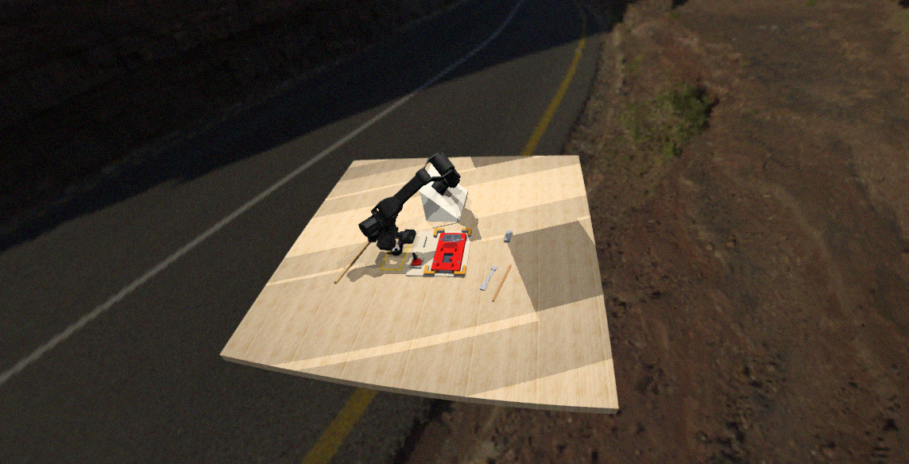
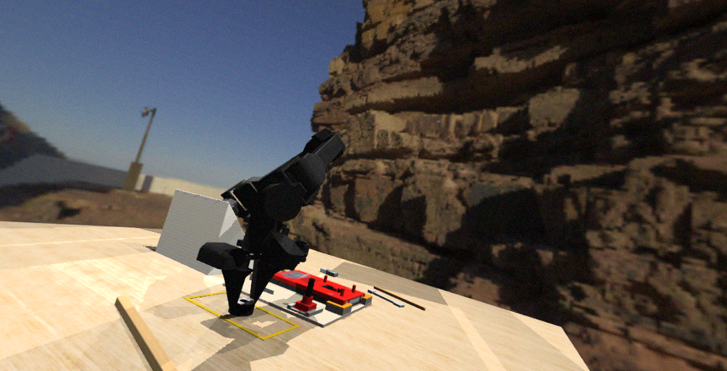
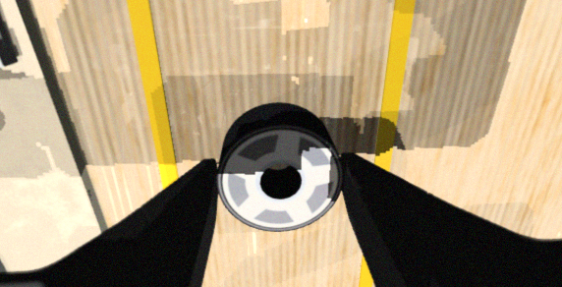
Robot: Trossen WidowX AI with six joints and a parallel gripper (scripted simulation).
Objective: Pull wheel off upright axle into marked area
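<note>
Right now the black wheel is right at my gripper tip. Also, from my gripper tip: wrench: 6 cm ahead, 40 cm to the left, 1 cm below.
</note>
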